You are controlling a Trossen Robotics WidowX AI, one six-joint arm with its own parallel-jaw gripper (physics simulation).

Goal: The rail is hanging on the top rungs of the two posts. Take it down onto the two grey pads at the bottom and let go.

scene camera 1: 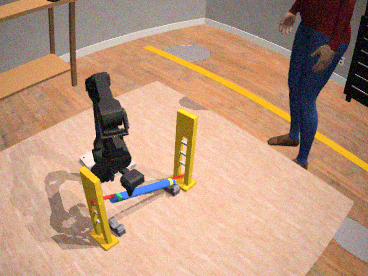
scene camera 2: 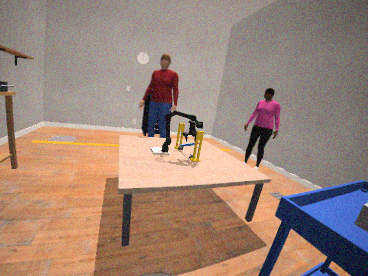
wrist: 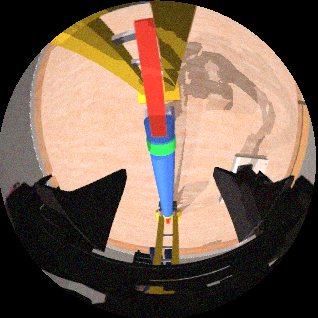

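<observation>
The blue rail (scene camera 1: 152, 188) (scene camera 2: 188, 145) (wrist: 163, 175) is tilted between the yellow posts. Its green-banded end is high at the near post (scene camera 1: 90, 184) (scene camera 2: 199, 145) (wrist: 175, 30), with rungs showing below it. Its yellow-banded end is low at the far post (scene camera 1: 187, 125) (scene camera 2: 181, 131), close above one grey pad (scene camera 1: 173, 190); whether it touches is unclear. The other grey pad (scene camera 1: 117, 226) lies by the near post's foot. My gripper (scene camera 1: 131, 192) (wrist: 171, 172) is open and empty above the rail, with a finger on each side of its line in the wrist view.
The arm's white base plate (scene camera 1: 89, 161) (scene camera 2: 159, 150) (wrist: 253, 162) lies on the table (scene camera 1: 250, 210) (scene camera 2: 150, 175), beside the posts. A person in red (scene camera 1: 320, 65) (scene camera 2: 165, 85) and one in pink (scene camera 2: 267, 115) stand beyond the table. A blue cart (scene camera 2: 285, 209) stands at the right.
</observation>
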